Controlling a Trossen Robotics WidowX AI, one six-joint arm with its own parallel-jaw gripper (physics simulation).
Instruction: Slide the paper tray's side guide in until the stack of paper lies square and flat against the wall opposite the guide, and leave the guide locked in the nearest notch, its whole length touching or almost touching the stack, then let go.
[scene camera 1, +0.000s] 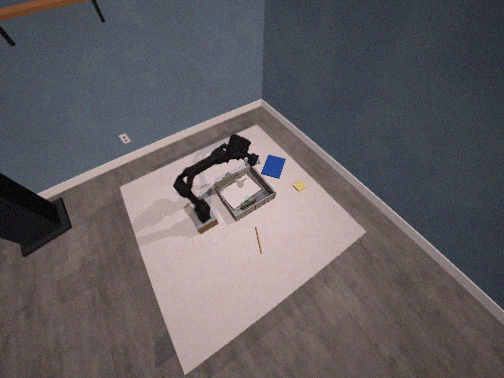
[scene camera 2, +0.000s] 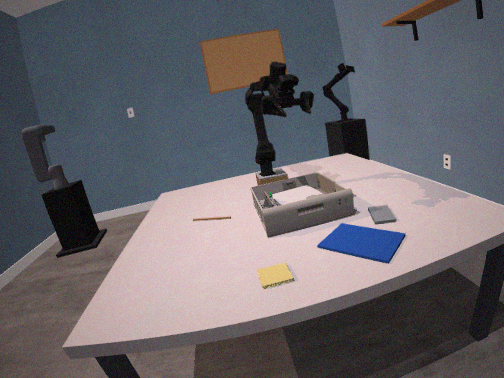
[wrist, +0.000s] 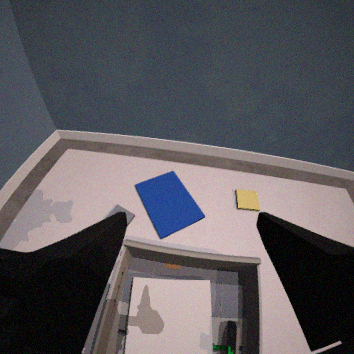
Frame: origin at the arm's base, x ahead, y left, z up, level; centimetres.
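Where they show: gripper, between the fingertips: (scene camera 1: 253, 152) (scene camera 2: 298, 114) (wrist: 192, 219); arm's base, origin of its link: (scene camera 1: 204, 217) (scene camera 2: 267, 174).
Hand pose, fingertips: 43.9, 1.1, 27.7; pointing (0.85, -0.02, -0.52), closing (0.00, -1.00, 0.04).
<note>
Things, the pixels of their top centre, and the offset from my fingertips, as dx, dy, dz.
- grey paper tray, centre of its top: (wrist: 182, 334) (scene camera 2: 295, 186) (scene camera 1: 244, 187) -10.3, -1.1, -26.4
- white paper stack, centre of its top: (wrist: 168, 339) (scene camera 2: 300, 197) (scene camera 1: 240, 190) -12.2, +1.2, -31.9
- side guide, centre of its top: (scene camera 2: 269, 193) (scene camera 1: 247, 200) -14.7, -10.3, -27.9
- blue folder, centre of its top: (scene camera 2: 362, 239) (wrist: 167, 199) (scene camera 1: 273, 165) +24.3, +3.1, -35.2
- yellow note pad, centre of its top: (scene camera 2: 274, 273) (wrist: 247, 198) (scene camera 1: 299, 185) +25.2, -23.7, -34.9
- small grey box, centre of its top: (wrist: 112, 223) (scene camera 2: 381, 212) +14.7, +18.5, -35.0
- pencil, centre of its top: (scene camera 2: 211, 218) (scene camera 1: 258, 239) -26.0, -33.1, -35.3
The grey paper tray (scene camera 1: 255, 208) (scene camera 2: 285, 220) (wrist: 200, 253) stands on the table. The white paper stack (scene camera 1: 241, 191) (scene camera 2: 298, 194) (wrist: 185, 310) lies in it, nearer the left wall in the wrist view; a narrow strip shows between them there. The side guide (scene camera 1: 248, 203) (scene camera 2: 268, 201) (wrist: 231, 331), with a green part, is on the stack's right side in the wrist view. Its lower part is cut off there, so its contact along the stack and its notch cannot be told. My gripper (scene camera 1: 255, 160) (scene camera 2: 298, 108) (wrist: 192, 219) is open and empty, above the tray's far end, away from the guide.
A blue folder (scene camera 1: 273, 166) (scene camera 2: 362, 242) (wrist: 170, 205) and a yellow note pad (scene camera 1: 299, 186) (scene camera 2: 276, 275) (wrist: 247, 200) lie beyond the tray. A small grey box (scene camera 2: 382, 214) (wrist: 120, 209) lies near its corner. A pencil (scene camera 1: 258, 240) (scene camera 2: 212, 218) lies off to one side.
</note>
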